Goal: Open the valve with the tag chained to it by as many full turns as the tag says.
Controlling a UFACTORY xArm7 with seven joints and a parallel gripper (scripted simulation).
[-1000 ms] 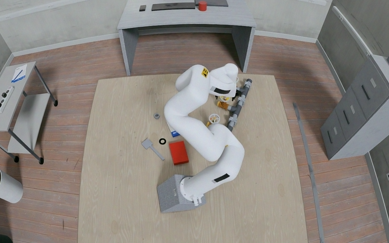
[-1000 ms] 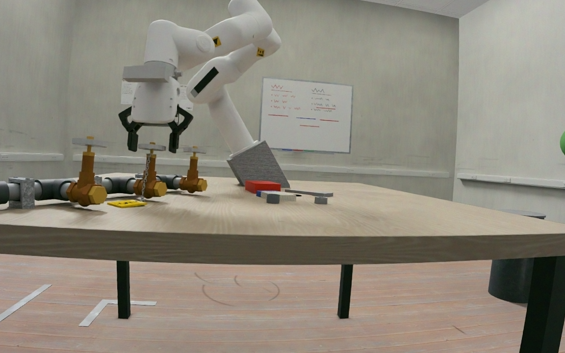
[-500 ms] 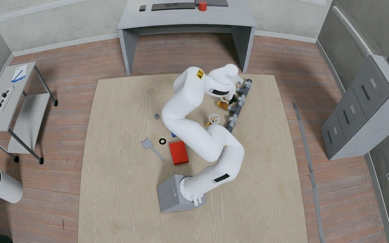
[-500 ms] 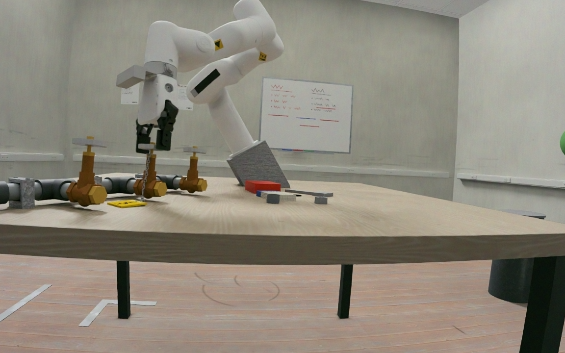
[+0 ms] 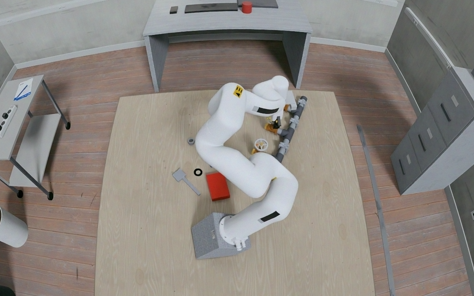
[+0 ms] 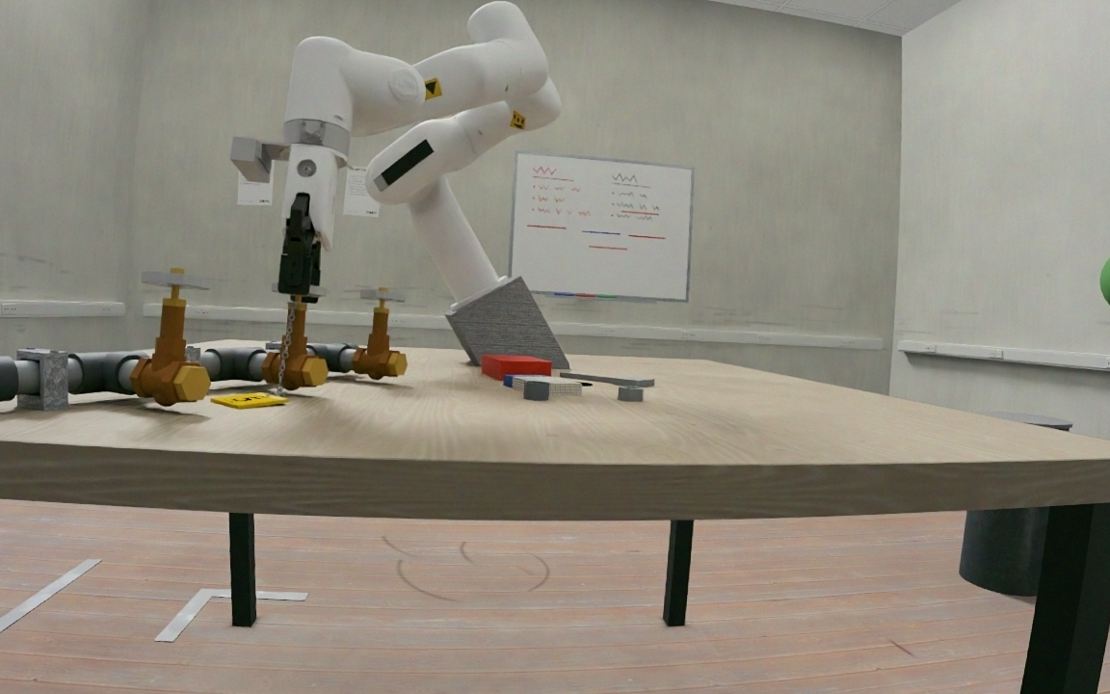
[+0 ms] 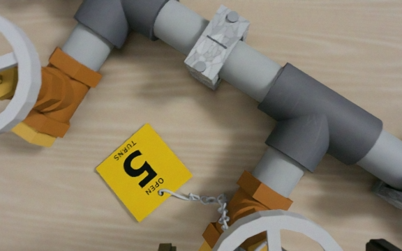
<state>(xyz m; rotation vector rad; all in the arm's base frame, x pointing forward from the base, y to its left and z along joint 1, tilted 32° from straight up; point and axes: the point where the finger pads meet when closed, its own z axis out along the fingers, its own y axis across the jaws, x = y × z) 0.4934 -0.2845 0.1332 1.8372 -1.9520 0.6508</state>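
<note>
Right now the yellow tag is 11 cm below my hand, 8 cm ahead of it and 3 cm to the right of it. Also, from my hand: blue-and-white box (31 cm to the left, 11 cm below, 7 cm behind); red block (32 cm to the left, 24 cm behind, 10 cm below); grey nut (39 cm to the left, 11 cm below, 3 cm ahead).
</note>
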